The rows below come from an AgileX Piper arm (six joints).
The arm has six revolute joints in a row. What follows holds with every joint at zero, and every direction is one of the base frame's. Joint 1 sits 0.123 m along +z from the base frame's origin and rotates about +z. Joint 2 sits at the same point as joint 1 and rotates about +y. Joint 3 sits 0.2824 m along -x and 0.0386 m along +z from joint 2 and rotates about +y. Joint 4 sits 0.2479 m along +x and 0.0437 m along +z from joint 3 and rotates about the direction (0.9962, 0, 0.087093). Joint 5 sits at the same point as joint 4 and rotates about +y. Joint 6 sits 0.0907 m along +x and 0.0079 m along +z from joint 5 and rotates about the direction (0.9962, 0, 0.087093). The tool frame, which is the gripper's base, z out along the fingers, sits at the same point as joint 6; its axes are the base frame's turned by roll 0, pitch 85.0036 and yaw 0 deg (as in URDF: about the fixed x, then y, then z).
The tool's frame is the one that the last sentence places.
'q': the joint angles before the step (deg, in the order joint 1, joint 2, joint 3, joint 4, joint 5, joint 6). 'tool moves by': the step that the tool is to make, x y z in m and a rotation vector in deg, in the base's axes. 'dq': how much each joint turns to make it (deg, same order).
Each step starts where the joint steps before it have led.
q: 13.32 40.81 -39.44 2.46 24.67 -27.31
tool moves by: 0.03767 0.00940 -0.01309 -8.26 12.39 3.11
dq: -0.01 11.58 -5.43 0.02 7.95 -5.88
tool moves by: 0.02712 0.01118 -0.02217 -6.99 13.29 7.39
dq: 0.01 10.05 -4.16 3.88 9.20 -10.39
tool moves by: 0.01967 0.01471 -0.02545 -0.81 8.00 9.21
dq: 0.00 7.96 -1.28 8.55 3.00 -12.88
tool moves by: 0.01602 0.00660 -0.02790 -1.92 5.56 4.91
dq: 0.00 6.81 -0.15 2.40 0.47 -6.39
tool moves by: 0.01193 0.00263 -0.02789 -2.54 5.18 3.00
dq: 0.00 6.14 0.00 -0.21 0.16 -3.15
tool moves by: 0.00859 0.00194 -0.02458 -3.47 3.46 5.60
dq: 0.34 5.34 -0.23 -1.56 0.01 -4.73
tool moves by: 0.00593 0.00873 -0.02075 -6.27 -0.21 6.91
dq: 3.10 4.26 -0.12 -7.00 -2.71 -0.26
